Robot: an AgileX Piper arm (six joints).
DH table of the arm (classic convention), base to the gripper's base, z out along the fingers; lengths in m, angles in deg. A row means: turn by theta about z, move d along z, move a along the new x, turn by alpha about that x. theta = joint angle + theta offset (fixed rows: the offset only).
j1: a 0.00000  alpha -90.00  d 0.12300  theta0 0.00
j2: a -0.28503  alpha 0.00  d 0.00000  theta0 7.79
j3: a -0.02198  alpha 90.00  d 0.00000  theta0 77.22
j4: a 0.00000  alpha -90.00  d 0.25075  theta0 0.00
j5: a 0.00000  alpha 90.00  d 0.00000  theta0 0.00
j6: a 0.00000  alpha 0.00  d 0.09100  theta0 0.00
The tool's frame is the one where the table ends.
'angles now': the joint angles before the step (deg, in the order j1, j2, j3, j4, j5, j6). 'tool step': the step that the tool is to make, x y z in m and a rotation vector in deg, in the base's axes. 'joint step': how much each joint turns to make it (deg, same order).
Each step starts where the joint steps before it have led.
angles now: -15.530, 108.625, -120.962, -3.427, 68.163, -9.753
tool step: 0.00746, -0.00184, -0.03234, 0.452, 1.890, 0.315
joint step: 0.001, -0.056, 7.405, 0.005, -5.416, 0.001
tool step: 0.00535, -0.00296, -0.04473, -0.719, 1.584, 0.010
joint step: -0.001, 0.000, 10.083, -1.439, -8.734, 0.616
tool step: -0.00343, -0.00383, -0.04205, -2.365, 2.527, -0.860
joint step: -0.001, 0.000, 9.309, -4.562, -7.311, 2.630
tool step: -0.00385, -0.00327, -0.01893, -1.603, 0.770, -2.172
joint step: 0.002, 0.055, 4.283, -4.529, -3.441, 4.591
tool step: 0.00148, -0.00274, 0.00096, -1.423, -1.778, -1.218
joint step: -0.001, 0.000, 0.268, -2.743, -1.910, 2.928
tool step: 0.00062, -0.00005, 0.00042, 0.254, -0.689, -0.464
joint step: 0.000, 0.000, 0.000, -0.048, -0.471, 0.765
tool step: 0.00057, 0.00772, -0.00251, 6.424, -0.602, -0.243
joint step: -0.048, 0.000, 0.002, 7.994, 0.815, -2.375
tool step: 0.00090, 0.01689, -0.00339, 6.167, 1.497, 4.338
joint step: 0.823, 0.055, -0.002, 9.850, 2.684, -7.253
